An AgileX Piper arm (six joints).
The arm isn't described. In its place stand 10 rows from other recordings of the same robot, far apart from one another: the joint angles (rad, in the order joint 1, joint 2, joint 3, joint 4, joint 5, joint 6), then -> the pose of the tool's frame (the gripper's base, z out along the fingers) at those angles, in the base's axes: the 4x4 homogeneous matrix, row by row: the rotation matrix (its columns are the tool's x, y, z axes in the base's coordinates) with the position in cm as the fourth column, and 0 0 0 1 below.
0.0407, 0.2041, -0.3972, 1.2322, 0.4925, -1.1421 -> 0.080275 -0.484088 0.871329 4.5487; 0.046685 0.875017 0.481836 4.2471; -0.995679 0.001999 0.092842 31.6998; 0 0 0 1
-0.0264, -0.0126, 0.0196, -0.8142, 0.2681, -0.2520 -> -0.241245 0.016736 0.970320 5.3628; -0.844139 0.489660 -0.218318 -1.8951; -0.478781 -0.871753 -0.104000 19.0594; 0 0 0 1
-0.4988, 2.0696, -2.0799, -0.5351, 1.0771, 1.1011 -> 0.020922 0.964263 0.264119 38.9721; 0.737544 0.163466 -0.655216 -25.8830; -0.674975 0.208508 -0.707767 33.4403; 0 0 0 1
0.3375, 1.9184, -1.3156, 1.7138, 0.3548, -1.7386 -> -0.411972 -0.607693 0.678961 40.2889; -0.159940 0.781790 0.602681 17.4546; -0.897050 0.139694 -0.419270 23.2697; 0 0 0 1
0.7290, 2.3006, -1.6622, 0.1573, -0.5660, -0.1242 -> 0.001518 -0.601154 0.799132 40.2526; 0.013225 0.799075 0.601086 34.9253; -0.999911 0.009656 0.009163 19.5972; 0 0 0 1
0.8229, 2.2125, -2.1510, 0.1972, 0.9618, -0.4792 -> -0.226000 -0.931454 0.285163 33.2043; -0.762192 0.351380 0.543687 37.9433; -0.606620 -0.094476 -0.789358 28.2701; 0 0 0 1
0.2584, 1.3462, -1.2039, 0.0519, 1.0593, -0.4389 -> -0.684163 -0.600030 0.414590 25.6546; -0.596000 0.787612 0.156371 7.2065; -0.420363 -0.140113 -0.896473 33.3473; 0 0 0 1
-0.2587, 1.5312, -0.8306, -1.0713, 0.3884, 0.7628 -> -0.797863 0.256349 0.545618 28.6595; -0.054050 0.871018 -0.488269 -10.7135; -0.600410 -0.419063 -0.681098 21.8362; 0 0 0 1
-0.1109, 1.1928, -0.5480, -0.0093, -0.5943, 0.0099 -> 0.036682 0.105419 0.993751 24.5542; -0.001877 0.994426 -0.105422 -2.6866; -0.999325 0.002002 0.036675 28.9025; 0 0 0 1
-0.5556, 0.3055, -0.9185, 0.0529, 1.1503, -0.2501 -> -0.470584 0.393543 0.789731 0.3792; 0.025859 0.900793 -0.433479 0.2816; -0.881976 -0.183567 -0.434076 38.3654; 0 0 0 1
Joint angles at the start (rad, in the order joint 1, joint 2, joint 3, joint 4, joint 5, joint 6):
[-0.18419 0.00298 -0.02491 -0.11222 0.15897 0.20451]
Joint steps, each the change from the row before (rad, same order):
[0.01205 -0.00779 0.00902 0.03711 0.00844 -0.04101]
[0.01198 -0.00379 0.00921 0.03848 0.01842 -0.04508]
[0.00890 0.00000 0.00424 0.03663 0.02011 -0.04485]
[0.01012 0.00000 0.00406 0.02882 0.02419 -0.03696]
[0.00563 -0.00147 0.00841 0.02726 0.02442 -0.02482]
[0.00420 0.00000 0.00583 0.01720 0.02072 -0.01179]
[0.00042 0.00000 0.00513 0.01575 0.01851 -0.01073]
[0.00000 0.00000 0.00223 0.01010 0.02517 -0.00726]
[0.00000 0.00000 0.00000 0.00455 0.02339 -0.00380]
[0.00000 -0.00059 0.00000 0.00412 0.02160 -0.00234]
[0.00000 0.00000 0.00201 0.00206 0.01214 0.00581]
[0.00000 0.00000 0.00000 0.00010 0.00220 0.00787]
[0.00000 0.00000 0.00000 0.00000 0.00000 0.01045]
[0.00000 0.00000 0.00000 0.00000 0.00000 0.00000]
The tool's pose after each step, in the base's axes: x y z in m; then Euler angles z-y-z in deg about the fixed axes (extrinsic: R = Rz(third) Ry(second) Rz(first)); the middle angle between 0 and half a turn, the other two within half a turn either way. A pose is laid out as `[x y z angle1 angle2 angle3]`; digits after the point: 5 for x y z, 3 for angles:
[0.05416 -0.01057 0.20375 5.082 93.383 -10.581]
[0.05434 -0.00940 0.19914 4.690 94.768 -9.566]
[0.05450 -0.00831 0.19588 4.215 96.171 -8.667]
[0.05454 -0.00715 0.19233 3.757 97.784 -7.707]
[0.05450 -0.00613 0.18740 3.922 99.563 -6.944]
[0.05441 -0.00536 0.18361 4.264 101.065 -6.362]
[0.05426 -0.00478 0.18027 4.593 102.395 -5.989]
[0.05384 -0.00424 0.17732 4.806 103.941 -5.667]
[0.05335 -0.00383 0.17529 4.893 105.265 -5.436]
[0.05282 -0.00344 0.17345 5.041 106.452 -5.211]
[0.05255 -0.00322 0.17174 5.525 107.254 -5.083]
[0.05250 -0.00319 0.17155 5.987 107.379 -5.066]
[0.05250 -0.00319 0.17155 6.585 107.379 -5.066]
[0.05250 -0.00319 0.17155 6.585 107.379 -5.066]

